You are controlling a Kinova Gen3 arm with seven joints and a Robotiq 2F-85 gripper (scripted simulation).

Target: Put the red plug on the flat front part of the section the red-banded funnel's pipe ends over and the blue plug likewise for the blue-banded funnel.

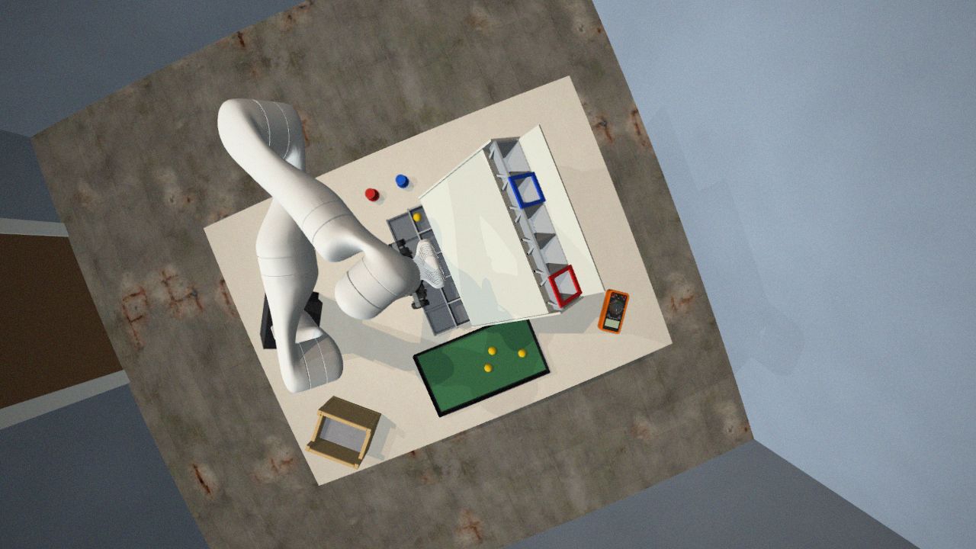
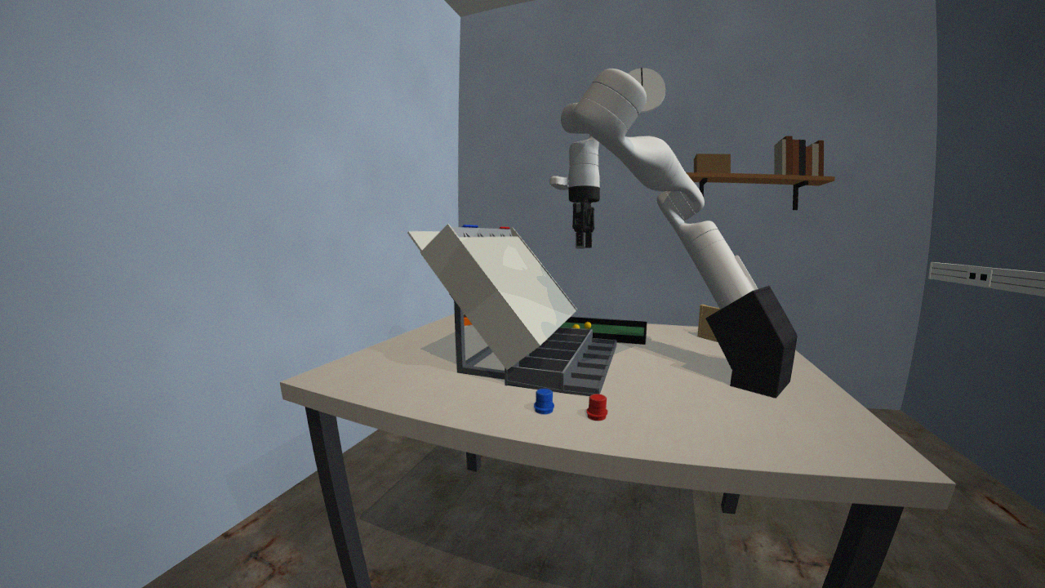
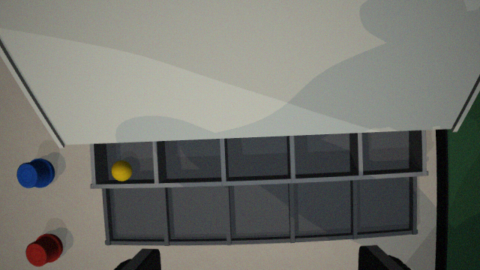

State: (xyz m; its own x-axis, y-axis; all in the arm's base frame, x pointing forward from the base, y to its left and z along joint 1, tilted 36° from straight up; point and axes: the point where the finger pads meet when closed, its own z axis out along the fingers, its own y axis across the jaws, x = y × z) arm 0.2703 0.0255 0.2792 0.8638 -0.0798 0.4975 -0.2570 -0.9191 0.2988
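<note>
The green marble tray is 33 cm to the right of my hand, 29 cm below it and 6 cm behind it. The rest, counted from my hand: orange multimeter 45 cm to the right, 36 cm ahead, 28 cm below; then white sloped cover 14 cm ahead, 9 cm below, 4 cm to the right; then wooden frame 52 cm behind, 25 cm below, 23 cm to the right.
</note>
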